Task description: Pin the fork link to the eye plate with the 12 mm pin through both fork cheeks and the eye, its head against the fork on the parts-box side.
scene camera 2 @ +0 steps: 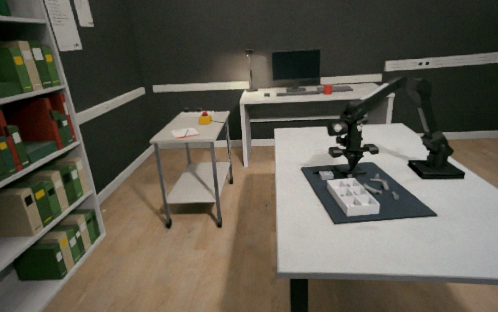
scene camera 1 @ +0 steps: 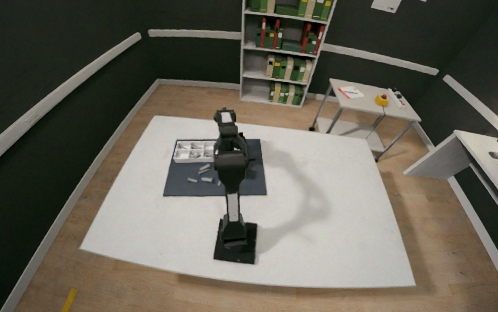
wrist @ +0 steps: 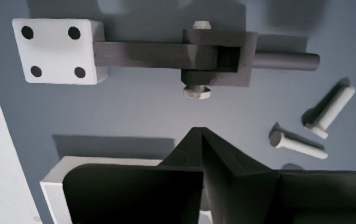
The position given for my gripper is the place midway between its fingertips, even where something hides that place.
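My gripper [scene camera 2: 351,170] is in sight, and the wrist view shows it as well [wrist: 198,134]. I also see a white parts box [scene camera 2: 361,204]. A pin [wrist: 331,110] is visible to me, and so is a grey block [wrist: 52,50].
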